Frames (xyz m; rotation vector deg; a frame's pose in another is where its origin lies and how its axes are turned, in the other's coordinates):
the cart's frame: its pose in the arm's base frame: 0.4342 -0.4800 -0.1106 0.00 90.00 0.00
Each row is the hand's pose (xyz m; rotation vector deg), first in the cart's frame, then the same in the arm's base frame.
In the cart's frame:
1: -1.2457 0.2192 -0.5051 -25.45 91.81 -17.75
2: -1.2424 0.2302 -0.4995 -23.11 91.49 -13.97
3: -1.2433 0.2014 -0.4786 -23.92 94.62 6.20
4: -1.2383 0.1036 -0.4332 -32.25 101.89 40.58
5: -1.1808 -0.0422 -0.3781 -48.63 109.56 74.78
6: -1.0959 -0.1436 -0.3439 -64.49 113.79 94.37
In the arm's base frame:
1: -0.0709 -0.2608 1.1351 41.61 -171.14 -7.42
2: -0.0653 -0.2498 1.1318 36.01 -173.13 -8.88
3: -0.0444 -0.2786 1.1327 16.84 -171.00 -28.62
4: 0.0010 -0.3764 1.1277 -7.14 -150.62 -62.44
5: 0.0561 -0.5222 1.0702 -18.94 -115.31 -89.39
6: 0.0903 -0.6236 0.9853 -18.94 -88.95 -100.67

